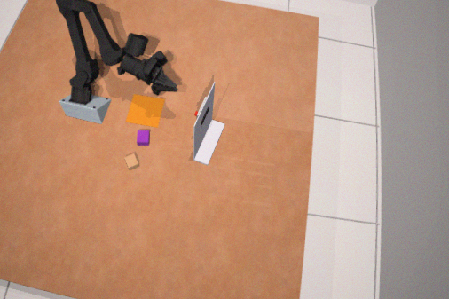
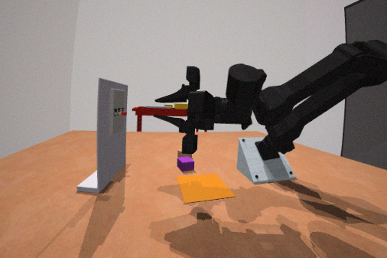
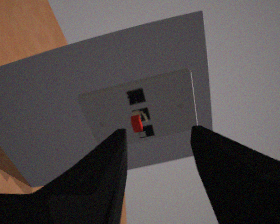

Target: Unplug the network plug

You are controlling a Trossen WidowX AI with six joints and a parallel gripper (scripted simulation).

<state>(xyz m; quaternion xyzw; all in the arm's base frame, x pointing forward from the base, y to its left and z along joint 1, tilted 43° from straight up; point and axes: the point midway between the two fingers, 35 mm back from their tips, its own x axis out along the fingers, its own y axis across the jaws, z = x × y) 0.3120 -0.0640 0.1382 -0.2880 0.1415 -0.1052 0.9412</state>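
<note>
Right now the network plug is 9 cm ahead of my gripper tip, 7 cm to the right of it and 2 cm below it. From my gripper tip the other things lie so: upright grey panel (11 cm ahead, 8 cm to the right, 8 cm below); orange marked square (19 cm below, 13 cm behind, 1 cm to the left).
</note>
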